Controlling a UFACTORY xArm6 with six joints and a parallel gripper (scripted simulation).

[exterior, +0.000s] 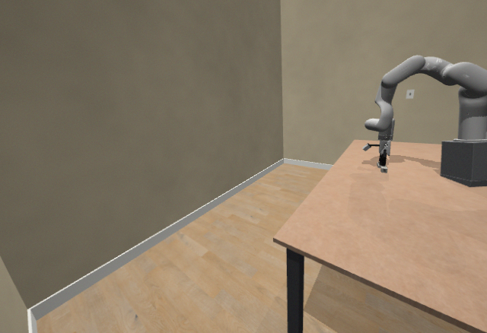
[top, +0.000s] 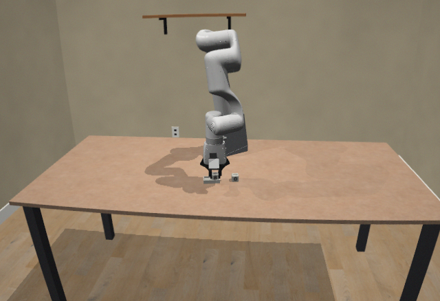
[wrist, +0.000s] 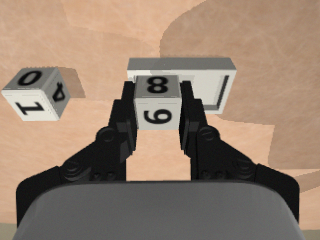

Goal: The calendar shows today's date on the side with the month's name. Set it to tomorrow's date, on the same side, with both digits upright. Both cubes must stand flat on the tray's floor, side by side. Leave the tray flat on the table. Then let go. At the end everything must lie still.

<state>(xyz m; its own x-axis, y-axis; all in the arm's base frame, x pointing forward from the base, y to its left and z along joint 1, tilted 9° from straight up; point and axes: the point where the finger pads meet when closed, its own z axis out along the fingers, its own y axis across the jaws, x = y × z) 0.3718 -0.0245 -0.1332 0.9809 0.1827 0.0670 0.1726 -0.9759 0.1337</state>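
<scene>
My hand is 2 cm to the left of the calendar tray and 3 cm above it.
</scene>
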